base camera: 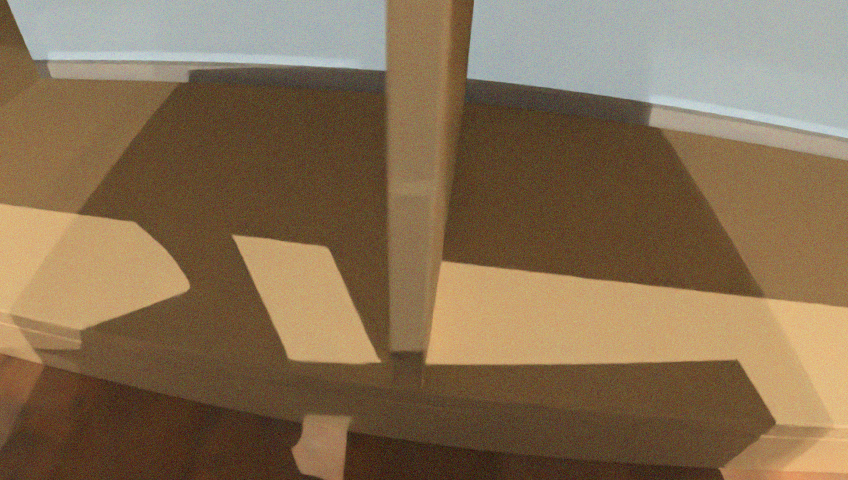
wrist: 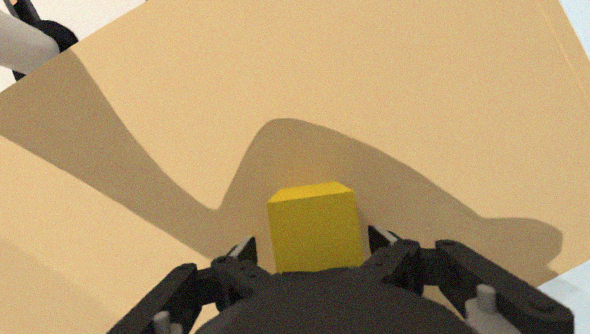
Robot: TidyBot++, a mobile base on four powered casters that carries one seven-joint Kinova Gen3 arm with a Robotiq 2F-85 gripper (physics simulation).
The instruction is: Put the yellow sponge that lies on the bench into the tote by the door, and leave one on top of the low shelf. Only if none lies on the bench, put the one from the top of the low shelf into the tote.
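Where they show: gripper, fingertip midpoint: (wrist: 312, 243); arm's base, link origin: (wrist: 41, 56).
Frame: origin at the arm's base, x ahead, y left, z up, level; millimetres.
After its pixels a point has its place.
A yellow sponge (wrist: 316, 232) @[x 530, y 321, z 275 mm], block-shaped, sits on a light wooden top (wrist: 380, 75) @[x 472, y 426, z 213 mm] in the wrist view, low and near the middle. Its near end is hidden behind the dark gripper body. My gripper (wrist: 312, 243) @[x 551, y 307, z 226 mm] is open, with one fingertip to the left of the sponge and one to the right, and gaps show on both sides. How far the tips are above the wood is hard to tell. The base camera view shows the low shelf (base camera: 410, 237) @[x 262, y 5, z -189 mm] close up, with its upright divider and the boards behind it. The tote and the bench do not show.
A pale blue wall (base camera: 208, 29) @[x 709, y 270, z -263 mm] stands behind the shelf, with a baseboard (base camera: 119, 70) @[x 714, y 419, z -317 mm] along its foot. Dark wood floor (base camera: 178, 440) @[x 251, y 176, z -397 mm] lies before the shelf's front edge. A grey and black robot part (wrist: 30, 47) @[x 33, y 32, z 48 mm] shows beyond the wooden top's edge at the upper left.
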